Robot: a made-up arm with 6 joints. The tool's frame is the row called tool.
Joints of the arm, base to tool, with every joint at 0 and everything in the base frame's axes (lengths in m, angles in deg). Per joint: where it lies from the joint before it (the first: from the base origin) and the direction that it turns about. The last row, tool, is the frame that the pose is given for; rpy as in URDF.
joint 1: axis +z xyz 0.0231 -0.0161 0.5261
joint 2: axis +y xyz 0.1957 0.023 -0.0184
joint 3: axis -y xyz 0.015 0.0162 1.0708
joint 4: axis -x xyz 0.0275 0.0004 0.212
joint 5: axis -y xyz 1.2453 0 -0.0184
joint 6: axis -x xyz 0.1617 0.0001 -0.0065
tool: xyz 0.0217 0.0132 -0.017 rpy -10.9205 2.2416 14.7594
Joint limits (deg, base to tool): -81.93..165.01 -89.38..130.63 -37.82..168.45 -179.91..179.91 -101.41..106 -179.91..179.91
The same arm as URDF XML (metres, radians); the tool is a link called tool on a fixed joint. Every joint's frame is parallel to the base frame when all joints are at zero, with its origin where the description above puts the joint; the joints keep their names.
<robot name="arm">
<joint name="tool_fixed" type="fixed"><parent link="link6"/><child link="tool"/><origin xyz="0.0217 0.0132 -0.0170" rpy="-0.1906 0.0391 0.2576"/></joint>
<joint name="joint 6" type="revolute"><parent link="link5"/><child link="link6"/><origin xyz="0.1617 0.0001 -0.0065" rpy="0.0000 0.0000 0.0000"/><axis xyz="-1 0 0"/><limit lower="-3.1400" upper="3.1400"/></joint>
<joint name="joint 5" type="revolute"><parent link="link4"/><child link="link5"/><origin xyz="1.2453 0.0000 -0.0184" rpy="0.0000 0.0000 0.0000"/><axis xyz="0 -1 0"/><limit lower="-1.7699" upper="1.8500"/></joint>
<joint name="joint 4" type="revolute"><parent link="link3"/><child link="link4"/><origin xyz="0.0275 0.0004 0.2120" rpy="0.0000 0.0000 0.0000"/><axis xyz="-1 0 0"/><limit lower="-3.1400" upper="3.1400"/></joint>
<joint name="joint 3" type="revolute"><parent link="link2"/><child link="link3"/><origin xyz="0.0150 0.0162 1.0708" rpy="0.0000 0.0000 0.0000"/><axis xyz="0 -1 0"/><limit lower="-0.6601" upper="2.9400"/></joint>
<joint name="joint 2" type="revolute"><parent link="link1"/><child link="link2"/><origin xyz="0.1957 0.0230 -0.0184" rpy="0.0000 0.0000 0.0000"/><axis xyz="0 1 0"/><limit lower="-1.5600" upper="2.2799"/></joint>
<joint name="joint 1" type="revolute"><parent link="base_link"/><child link="link1"/><origin xyz="0.0231 -0.0161 0.5261" rpy="0.0000 0.0000 0.0000"/><axis xyz="0 0 1"/><limit lower="-1.4299" upper="2.8800"/></joint>
<link name="base_link"/>
<link name="link1"/>
<link name="link2"/>
<link name="link3"/>
<link name="link4"/>
<link name="link5"/>
<link name="link6"/>
<link name="tool"/>
</robot>

